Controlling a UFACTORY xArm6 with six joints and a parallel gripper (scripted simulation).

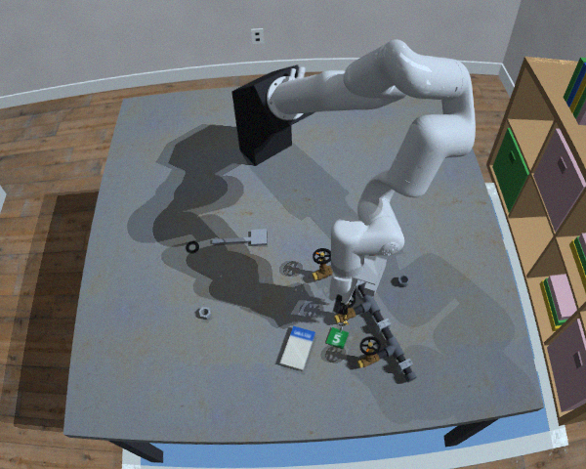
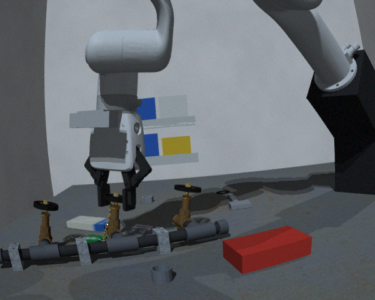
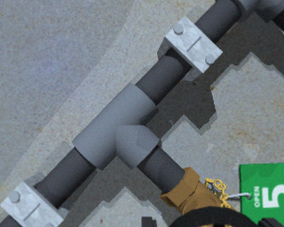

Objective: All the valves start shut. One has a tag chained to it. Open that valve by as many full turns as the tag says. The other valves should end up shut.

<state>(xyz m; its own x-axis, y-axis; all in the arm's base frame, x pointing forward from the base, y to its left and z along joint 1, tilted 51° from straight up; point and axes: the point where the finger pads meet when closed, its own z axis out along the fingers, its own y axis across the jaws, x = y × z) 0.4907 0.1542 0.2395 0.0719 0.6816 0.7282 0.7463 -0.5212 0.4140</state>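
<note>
Now: hand 90 mm above the green tag and 60 mm short of it. From my hand the other things lie so: notepad 130 mm ahead, 90 mm to the right, 80 mm below; then grey flat tool 320 mm to the right, 160 mm behind, 80 mm below; then red block 270 mm behind, 70 mm below, 50 mm to the left.
</note>
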